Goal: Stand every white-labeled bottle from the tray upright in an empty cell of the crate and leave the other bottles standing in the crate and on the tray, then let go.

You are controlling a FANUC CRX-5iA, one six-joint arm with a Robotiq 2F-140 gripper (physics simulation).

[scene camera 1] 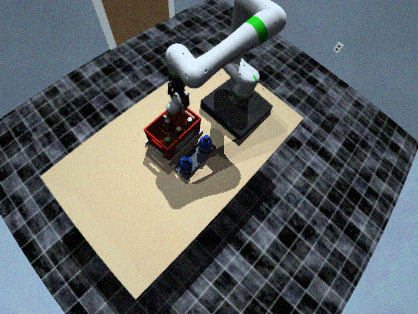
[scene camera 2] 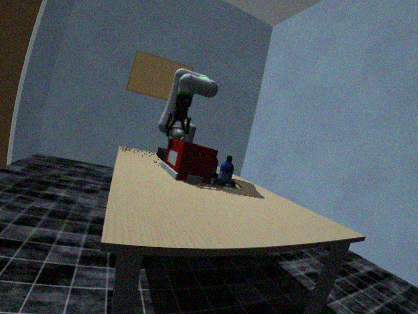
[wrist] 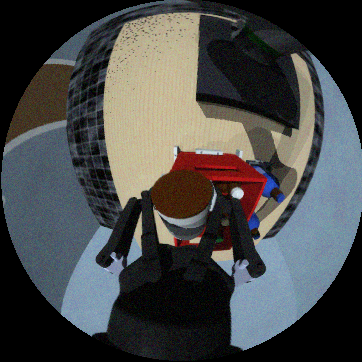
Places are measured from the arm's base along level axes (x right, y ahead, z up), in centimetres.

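Pixels of known places: arm's base, origin of its link: (scene camera 1: 239, 97) (wrist: 253, 47).
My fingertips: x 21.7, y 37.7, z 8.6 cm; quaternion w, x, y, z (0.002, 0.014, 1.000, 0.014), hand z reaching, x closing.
Note:
For each thing: its top centre in the pictures, then the offset to it from my fingertips. "spot": a spot on its surface instead. Level surfaces: height alone.
- white-labeled bottle, centre of its top: (wrist: 183, 246) (scene camera 1: 172, 100) (scene camera 2: 180, 125) dy +4.4, dx +0.0, dz +11.2 cm
- red crate, centre of its top: (wrist: 210, 227) (scene camera 2: 191, 143) (scene camera 1: 172, 123) dy +11.7, dx -5.8, dz +2.7 cm
- green cap, centre of its top: (wrist: 218, 240) (scene camera 1: 167, 139) dy +20.6, dx -9.5, dz +1.5 cm
- dark tray, a spot on its surface: (scene camera 1: 194, 161) spot: dy +16.7, dx -25.7, dz -14.2 cm
- table, height of its surface: dz -14.8 cm
My gripper (scene camera 1: 176, 102) (scene camera 2: 178, 131) (wrist: 184, 180) is shut on a white-labeled bottle (scene camera 1: 173, 106) (scene camera 2: 177, 135) (wrist: 183, 220) above the crate. The bottle is strongly tilted, its brown base facing the wrist camera; its neck is hidden. The red crate (scene camera 1: 185, 142) (scene camera 2: 198, 163) (wrist: 201, 165) holds several bottles, among them one with a white cap (scene camera 1: 189, 119) (wrist: 237, 192) and one with a green cap (scene camera 1: 167, 139) (wrist: 219, 240). A blue bottle (scene camera 1: 185, 164) (scene camera 2: 226, 171) (wrist: 254, 222) and another blue bottle (scene camera 1: 205, 143) (wrist: 269, 185) stand on the dark tray (scene camera 1: 194, 161).
The robot's black base block (scene camera 1: 235, 114) (wrist: 220, 80) stands on the table (scene camera 1: 107, 187) (scene camera 2: 200, 215) (wrist: 150, 110) behind the crate and tray. The tray lies close along one side of the crate. The crate's raised walls surround the bottles in it.

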